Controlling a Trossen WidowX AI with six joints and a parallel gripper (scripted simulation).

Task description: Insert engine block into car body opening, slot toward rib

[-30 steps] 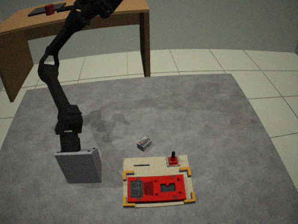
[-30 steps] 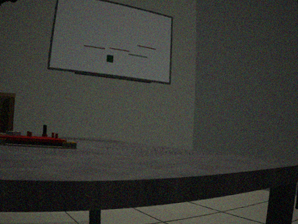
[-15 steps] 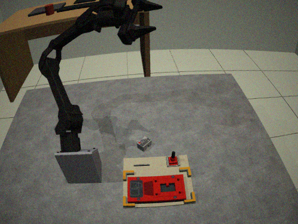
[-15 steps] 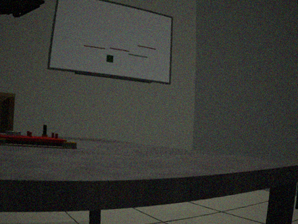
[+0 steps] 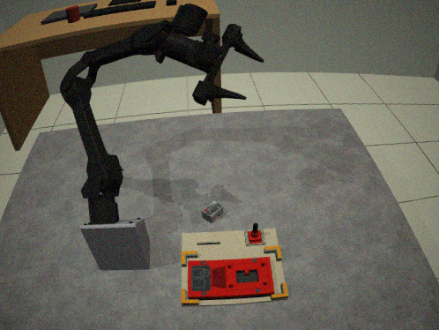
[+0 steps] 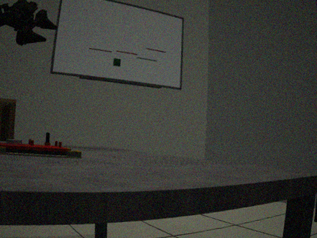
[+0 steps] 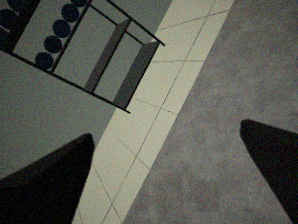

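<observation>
Now: gripper tip 100 mm past the grey engine block, 10 mm to the right of it and 400 mm above it.
</observation>
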